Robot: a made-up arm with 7 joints. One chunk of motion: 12 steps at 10 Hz.
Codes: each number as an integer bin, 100 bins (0 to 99) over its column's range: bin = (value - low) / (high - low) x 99, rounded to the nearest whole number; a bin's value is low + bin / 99 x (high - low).
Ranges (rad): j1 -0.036..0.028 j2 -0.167..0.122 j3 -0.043..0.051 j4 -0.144..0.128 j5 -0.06..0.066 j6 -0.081..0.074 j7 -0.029..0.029
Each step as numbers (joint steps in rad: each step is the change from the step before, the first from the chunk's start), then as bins.
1 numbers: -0.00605 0.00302 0.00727 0.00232 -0.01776 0.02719 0.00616
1 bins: 46 58 53 53 33 69 60
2 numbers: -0.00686 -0.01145 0.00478 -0.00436 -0.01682 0.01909 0.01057
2 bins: 45 53 50 51 34 64 68
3 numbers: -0.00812 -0.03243 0.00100 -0.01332 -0.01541 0.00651 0.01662
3 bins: 43 46 46 48 35 56 78
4 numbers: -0.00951 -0.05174 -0.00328 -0.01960 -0.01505 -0.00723 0.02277
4 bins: 41 39 42 45 35 47 88
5 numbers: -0.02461 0.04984 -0.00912 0.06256 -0.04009 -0.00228 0.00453
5 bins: 18 74 36 75 16 50 57
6 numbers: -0.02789 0.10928 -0.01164 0.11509 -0.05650 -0.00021 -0.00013
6 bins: 13 95 33 94 3 52 49
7 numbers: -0.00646 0.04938 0.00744 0.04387 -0.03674 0.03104 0.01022
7 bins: 46 74 53 68 18 72 67
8 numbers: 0.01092 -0.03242 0.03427 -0.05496 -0.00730 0.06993 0.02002
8 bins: 73 46 81 32 41 96 84
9 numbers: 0.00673 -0.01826 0.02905 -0.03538 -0.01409 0.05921 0.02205
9 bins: 66 51 76 40 36 90 87
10 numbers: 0.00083 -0.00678 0.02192 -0.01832 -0.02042 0.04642 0.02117
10 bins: 57 55 68 46 31 81 86
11 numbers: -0.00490 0.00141 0.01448 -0.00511 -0.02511 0.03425 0.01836
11 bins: 48 58 61 51 27 74 81
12 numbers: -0.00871 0.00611 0.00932 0.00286 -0.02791 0.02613 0.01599
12 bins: 42 59 55 53 25 68 77
